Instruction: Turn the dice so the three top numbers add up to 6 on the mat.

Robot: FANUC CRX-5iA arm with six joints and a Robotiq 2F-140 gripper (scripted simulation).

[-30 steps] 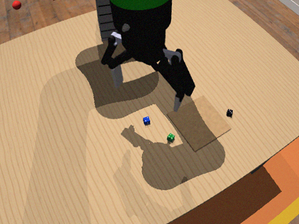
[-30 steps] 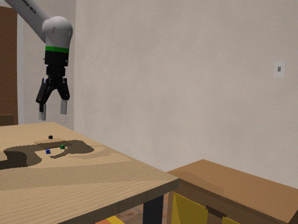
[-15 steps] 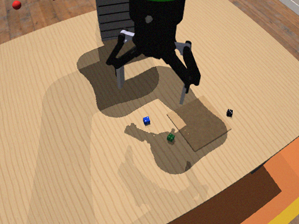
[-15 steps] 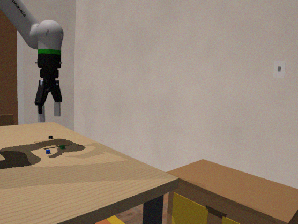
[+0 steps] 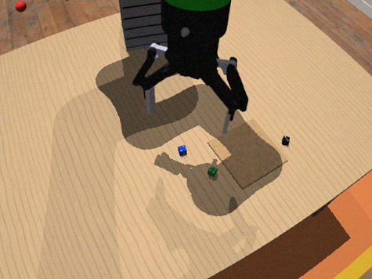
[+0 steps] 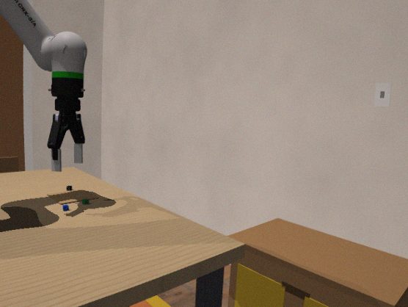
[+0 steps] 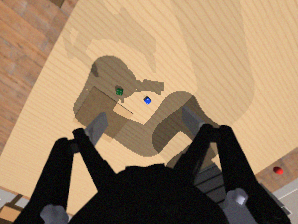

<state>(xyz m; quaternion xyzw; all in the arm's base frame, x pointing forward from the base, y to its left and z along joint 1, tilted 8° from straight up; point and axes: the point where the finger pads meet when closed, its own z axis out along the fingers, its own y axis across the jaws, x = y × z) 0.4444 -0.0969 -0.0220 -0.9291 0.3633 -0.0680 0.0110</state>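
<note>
Now: hand 14 cm above the blue die and 1 cm past it. Round my hand: green die 14 cm below, 7 cm ahead, 3 cm to the left; tan mat 15 cm below, 14 cm to the left, 5 cm ahead; black die 24 cm to the left, 14 cm below, 7 cm ahead.
</note>
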